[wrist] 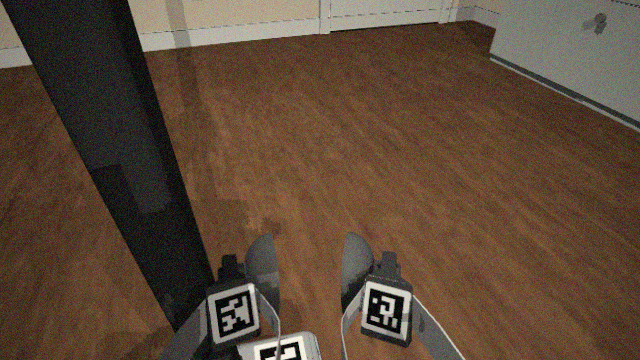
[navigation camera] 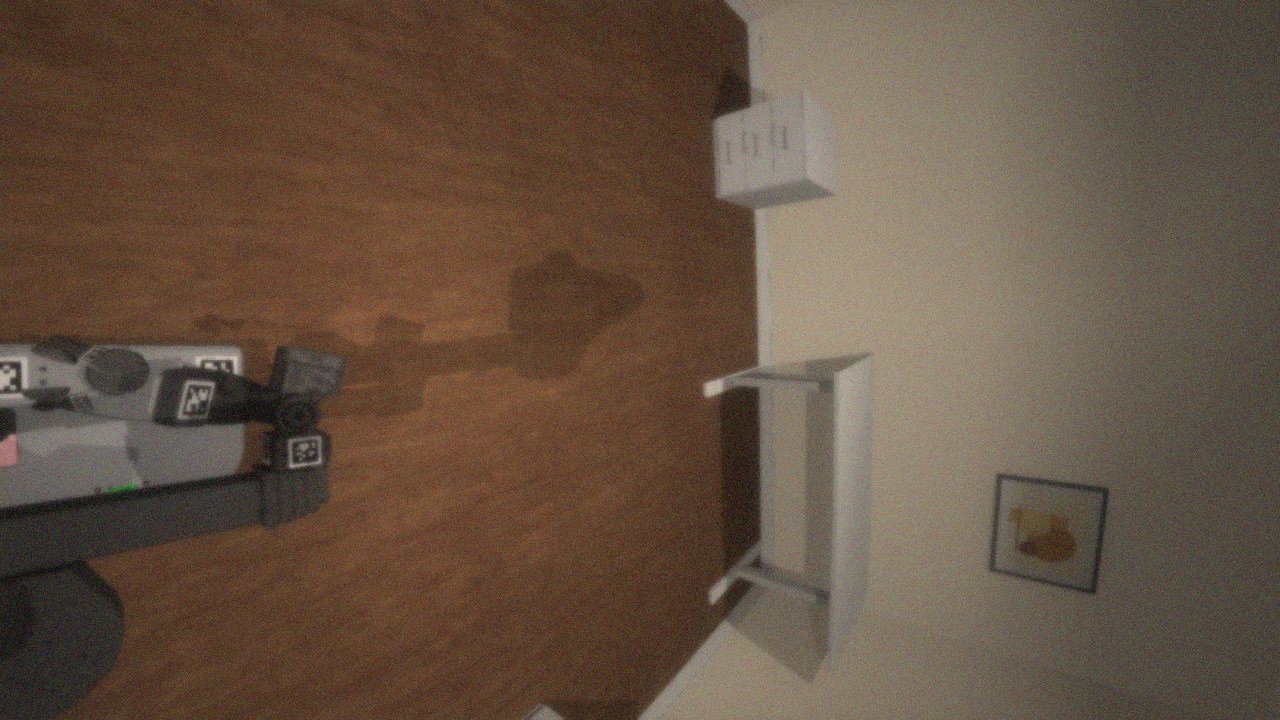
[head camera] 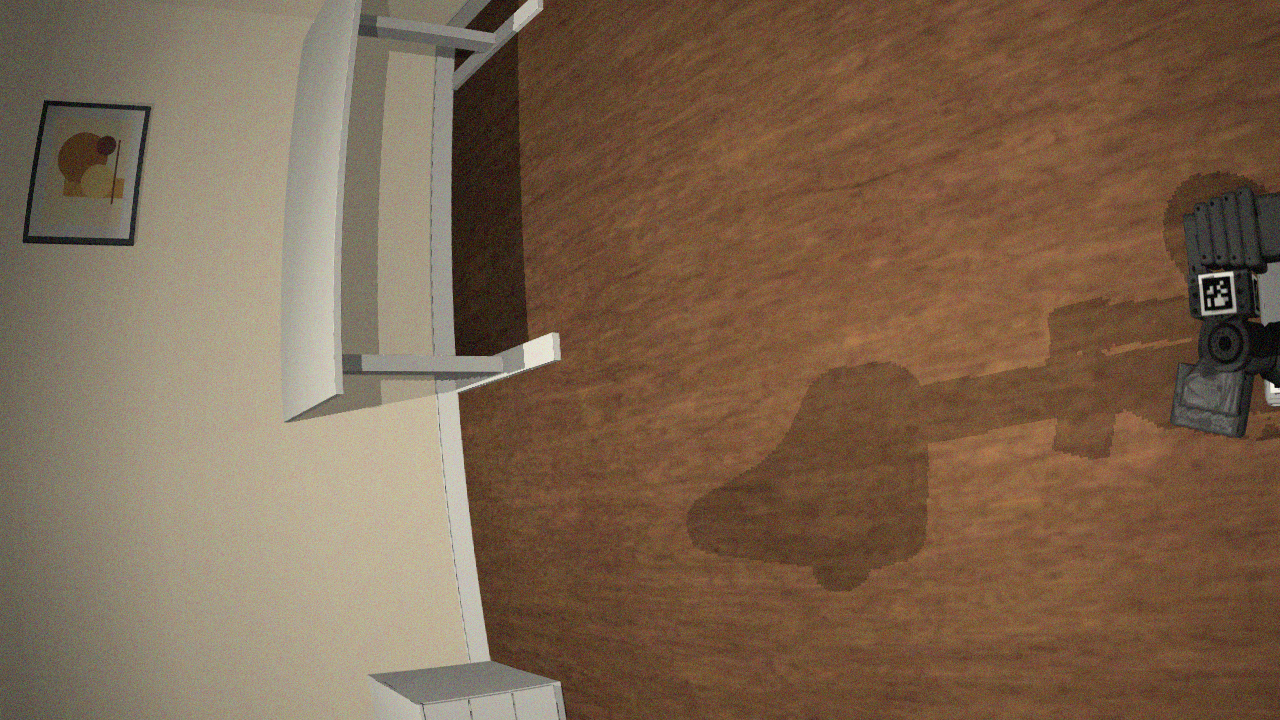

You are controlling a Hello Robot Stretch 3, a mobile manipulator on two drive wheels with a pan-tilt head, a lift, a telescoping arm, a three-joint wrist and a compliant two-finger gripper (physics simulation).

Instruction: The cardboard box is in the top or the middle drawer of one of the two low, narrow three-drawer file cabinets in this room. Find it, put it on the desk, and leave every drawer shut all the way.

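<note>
A white three-drawer file cabinet [head camera: 492,705] [navigation camera: 789,147] stands against the wall beside the desk; part of it shows in the head view. Its three drawers look shut in the navigation view. The white desk [head camera: 313,223] [navigation camera: 852,501] stands on slim legs against the same wall, across the floor from the robot. My gripper [wrist: 309,260] is open, with bare floor showing between its fingers in the wrist view, well away from desk and cabinet. The cardboard box does not show, and the drawers' insides are hidden. The second file cabinet cannot be made out.
A framed picture [head camera: 86,172] [navigation camera: 1048,533] hangs above the desk. In the wrist view, the dark mast [wrist: 115,150] rises at left, a white furniture front [wrist: 565,55] with a knob stands at right, and a white door [wrist: 385,9] is at the back.
</note>
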